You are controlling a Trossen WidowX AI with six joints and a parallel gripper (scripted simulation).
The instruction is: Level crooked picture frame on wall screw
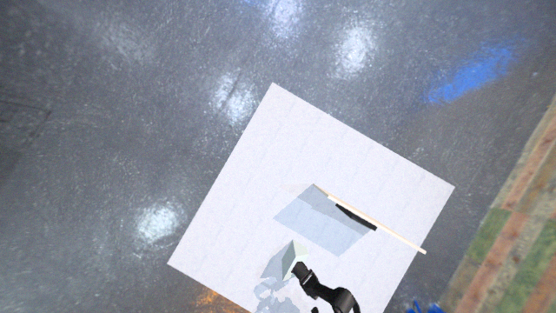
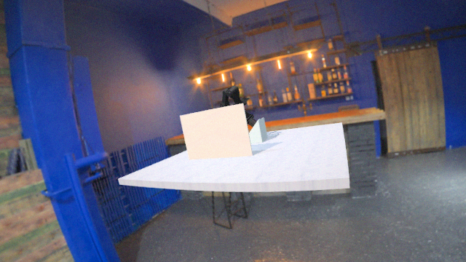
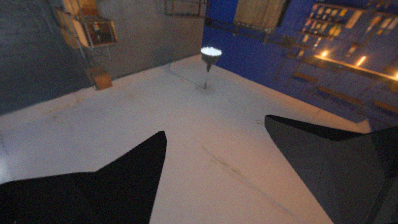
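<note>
Right now the dark picture frame is 58 cm ahead of my gripper tip, 3 cm to the left of it and 17 cm below it. Also, from my gripper tip: cream wall panel: 59 cm ahead, 2 cm to the left, 18 cm below.
</note>
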